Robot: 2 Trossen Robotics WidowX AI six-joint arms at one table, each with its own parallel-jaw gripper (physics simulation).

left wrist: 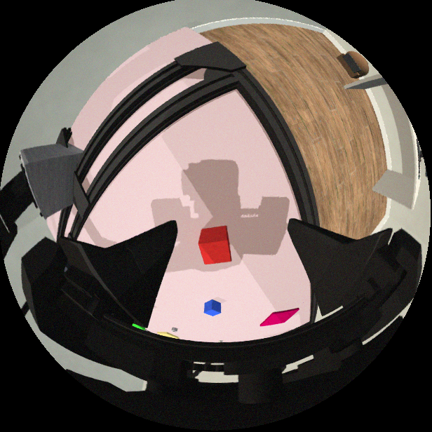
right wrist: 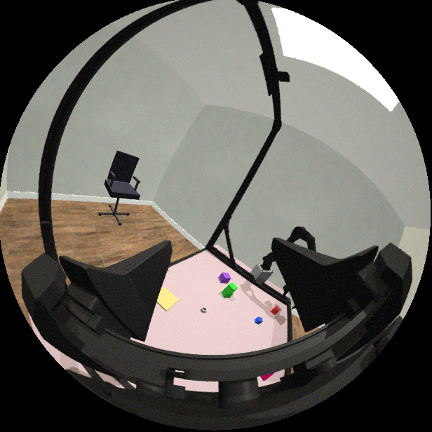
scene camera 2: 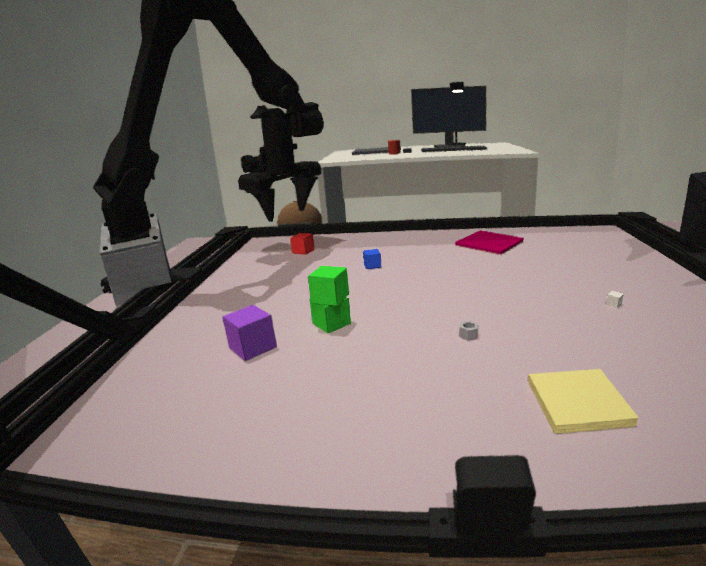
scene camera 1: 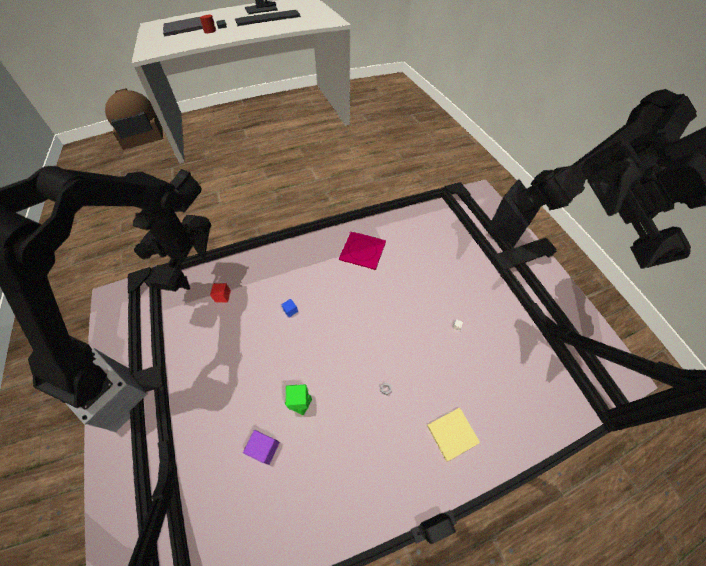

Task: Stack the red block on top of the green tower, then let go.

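Pixels of known places: left gripper, fingertip midpoint: (scene camera 2: 286, 215) (scene camera 1: 195, 272); right gripper, fingertip midpoint: (scene camera 1: 629, 241); left arm's base, link origin: (scene camera 2: 129, 231) (scene camera 1: 88, 385); right arm's base, link origin: (scene camera 1: 523, 202).
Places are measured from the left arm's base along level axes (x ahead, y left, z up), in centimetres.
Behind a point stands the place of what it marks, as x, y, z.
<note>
The red block (scene camera 1: 220, 292) @(31.1, 0.9, -7.7) (scene camera 2: 302, 243) @(30.7, 0.0, -8.7) (left wrist: 215, 245) (right wrist: 275, 310) lies on the pink mat near its far left corner. The green tower (scene camera 1: 297, 397) @(24.3, -31.0, -3.6) (scene camera 2: 329, 297) @(23.7, -32.4, -6.2) (right wrist: 229, 290) is two green blocks, the upper one turned relative to the lower, standing upright left of centre. My left gripper (scene camera 1: 195, 270) @(30.3, 7.5, -4.4) (scene camera 2: 286, 214) @(30.3, 7.5, -4.4) (left wrist: 234, 225) is open and empty, pointing down above the red block, with a gap between the fingertips and the block. In the left wrist view the block shows between and below the fingertips. My right gripper (right wrist: 222, 245) is open and empty, far from the blocks, on the right side.
A purple cube (scene camera 1: 261, 446) @(13.7, -31.0, -6.6) (scene camera 2: 249, 333) @(13.1, -33.1, -7.8) stands near the tower. A small blue cube (scene camera 1: 289, 307) @(38.6, -14.6, -8.4) (scene camera 2: 371, 258) @(38.2, -15.3, -9.2) lies right of the red block. A magenta pad (scene camera 1: 362, 250) @(63.4, -17.0, -10.3), white cube (scene camera 1: 457, 324) @(59.0, -47.3, -9.5), grey nut (scene camera 2: 468, 336) @(36.6, -43.3, -10.6) and yellow pad (scene camera 1: 453, 434) @(37.7, -58.3, -10.1) lie farther off. Black rails edge the mat.
</note>
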